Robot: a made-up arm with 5 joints. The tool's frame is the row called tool.
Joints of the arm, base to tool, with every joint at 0 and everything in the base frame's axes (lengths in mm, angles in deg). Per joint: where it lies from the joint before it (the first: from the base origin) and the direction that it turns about. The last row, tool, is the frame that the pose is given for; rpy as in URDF.
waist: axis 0 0 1 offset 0 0 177.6
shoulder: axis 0 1 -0.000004 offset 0 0 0
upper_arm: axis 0 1 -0.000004 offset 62.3 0 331.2
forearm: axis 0 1 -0.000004 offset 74.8 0 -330.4
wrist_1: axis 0 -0.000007 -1 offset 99.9 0 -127.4
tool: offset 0 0 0 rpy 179.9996 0 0
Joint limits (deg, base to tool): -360..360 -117.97..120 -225..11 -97..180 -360..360
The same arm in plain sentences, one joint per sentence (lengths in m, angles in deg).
The arm has five revolute joints in a row. What follows holds with every joint at zero, and every direction is one of the base frame's. The first joint sits 0.1776 m along +z from the base frame's origin and turns about +z, from -360.00 to 360.00 deg. The second joint sits at the same point as the first joint and turns about +y, from -117.97 to 120.00 deg. The third joint sits 0.0623 m along +x and 0.3312 m along +z from the second joint and turns about +y, from -225.00 to 11.00 deg. The fourth joint sits 0.0748 m along +x and 0.3304 m along -z from the third joint and turns about +y, from -97.00 to 180.00 deg. The fifth joint sits 0.0999 m along +x and 0.1274 m along -z from the fourth joint and turns about -z, from -360.00 to 360.00 deg. The tool frame, which is the frame that the pose is given for, sits at the same point as the fifth joint; its axes are the base frame's turned by roll 180.00, pitch 0.00 and yaw 0.00 deg (as in URDF: about the fixed x, then y, then z).
